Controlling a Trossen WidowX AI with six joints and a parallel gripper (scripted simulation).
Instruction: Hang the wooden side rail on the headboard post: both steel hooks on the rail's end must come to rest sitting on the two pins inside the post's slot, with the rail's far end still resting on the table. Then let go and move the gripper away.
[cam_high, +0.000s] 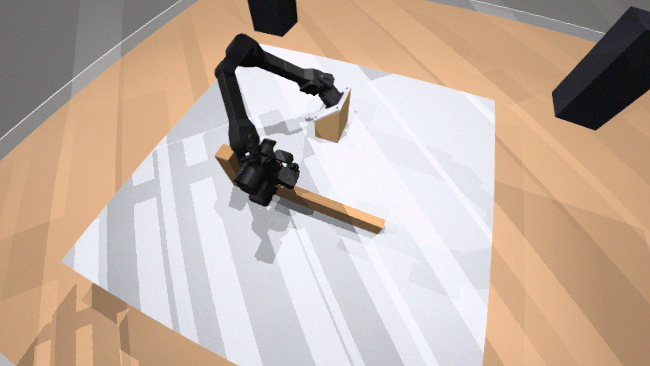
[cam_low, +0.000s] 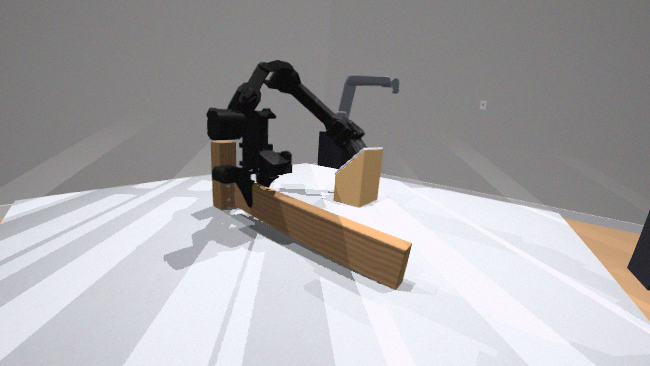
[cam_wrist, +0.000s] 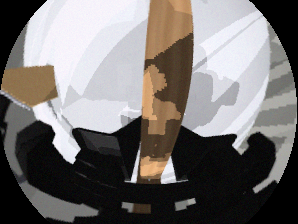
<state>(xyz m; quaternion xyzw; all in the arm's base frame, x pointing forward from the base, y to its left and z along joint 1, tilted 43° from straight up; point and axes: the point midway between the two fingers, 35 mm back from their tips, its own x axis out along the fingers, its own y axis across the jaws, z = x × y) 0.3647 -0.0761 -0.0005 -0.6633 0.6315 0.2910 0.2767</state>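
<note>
Right now my gripper tip is 1 cm short of the upright headboard post, 14 cm to the left of it and 4 cm below it.
</note>
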